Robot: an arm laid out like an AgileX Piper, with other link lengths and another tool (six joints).
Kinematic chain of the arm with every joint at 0, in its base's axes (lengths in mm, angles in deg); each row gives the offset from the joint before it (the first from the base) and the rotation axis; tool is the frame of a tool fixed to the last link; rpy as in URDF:
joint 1: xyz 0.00 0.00 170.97 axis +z
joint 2: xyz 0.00 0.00 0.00 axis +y
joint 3: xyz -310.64 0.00 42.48 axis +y
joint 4: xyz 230.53 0.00 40.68 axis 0.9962 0 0.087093
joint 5: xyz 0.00 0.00 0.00 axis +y
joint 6: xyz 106.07 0.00 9.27 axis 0.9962 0 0.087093
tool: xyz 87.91 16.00 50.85 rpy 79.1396 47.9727 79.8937
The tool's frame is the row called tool.
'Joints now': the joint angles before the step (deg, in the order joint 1, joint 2, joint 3, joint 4, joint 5, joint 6). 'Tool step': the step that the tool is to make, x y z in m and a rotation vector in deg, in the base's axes. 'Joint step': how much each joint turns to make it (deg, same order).
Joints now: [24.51, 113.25, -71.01, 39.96, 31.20, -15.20]
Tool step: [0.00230, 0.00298, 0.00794, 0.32, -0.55, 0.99]
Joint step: [-0.10, -0.16, -1.56, -0.58, 1.42, -0.02]
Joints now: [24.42, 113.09, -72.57, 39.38, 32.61, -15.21]
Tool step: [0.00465, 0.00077, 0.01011, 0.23, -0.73, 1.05]
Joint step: [-0.52, -0.13, -2.16, -0.94, 1.97, -0.02]
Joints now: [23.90, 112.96, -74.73, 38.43, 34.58, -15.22]
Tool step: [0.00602, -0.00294, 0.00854, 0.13, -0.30, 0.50]
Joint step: [-0.96, 0.03, -2.20, -1.00, 2.22, 0.27]
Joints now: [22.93, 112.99, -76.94, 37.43, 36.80, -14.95]
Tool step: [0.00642, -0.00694, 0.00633, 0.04, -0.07, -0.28]
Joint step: [-1.27, -0.03, -1.62, -0.82, 1.77, 0.41]
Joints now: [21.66, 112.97, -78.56, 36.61, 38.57, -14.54]
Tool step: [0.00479, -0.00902, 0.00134, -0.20, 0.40, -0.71]
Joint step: [-1.30, 0.05, -0.73, -0.65, 1.19, 0.42]
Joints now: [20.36, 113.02, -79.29, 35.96, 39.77, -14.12]
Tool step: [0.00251, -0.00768, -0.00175, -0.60, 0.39, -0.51]
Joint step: [-0.90, 0.07, -0.15, -0.88, 0.60, 0.41]
